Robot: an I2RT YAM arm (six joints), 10 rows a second.
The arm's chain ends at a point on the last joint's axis. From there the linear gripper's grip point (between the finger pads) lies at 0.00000 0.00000 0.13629 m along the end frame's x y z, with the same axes.
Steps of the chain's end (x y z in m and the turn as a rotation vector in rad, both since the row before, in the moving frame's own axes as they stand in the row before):
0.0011, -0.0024, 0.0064, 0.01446, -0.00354, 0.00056
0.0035, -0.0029, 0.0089, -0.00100, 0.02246, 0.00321
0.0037, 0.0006, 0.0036, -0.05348, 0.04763, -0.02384
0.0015, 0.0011, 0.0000, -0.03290, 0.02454, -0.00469
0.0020, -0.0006, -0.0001, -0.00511, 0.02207, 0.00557
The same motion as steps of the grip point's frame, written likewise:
0.0006, -0.0044, 0.0064, 0.01446, -0.00354, 0.00056
0.0066, -0.0028, 0.0089, -0.00100, 0.02246, 0.00321
0.0103, 0.0078, 0.0033, -0.05348, 0.04763, -0.02384
0.0049, 0.0056, -0.0001, -0.03290, 0.02454, -0.00469
0.0050, 0.0001, -0.0001, -0.00511, 0.02207, 0.00557

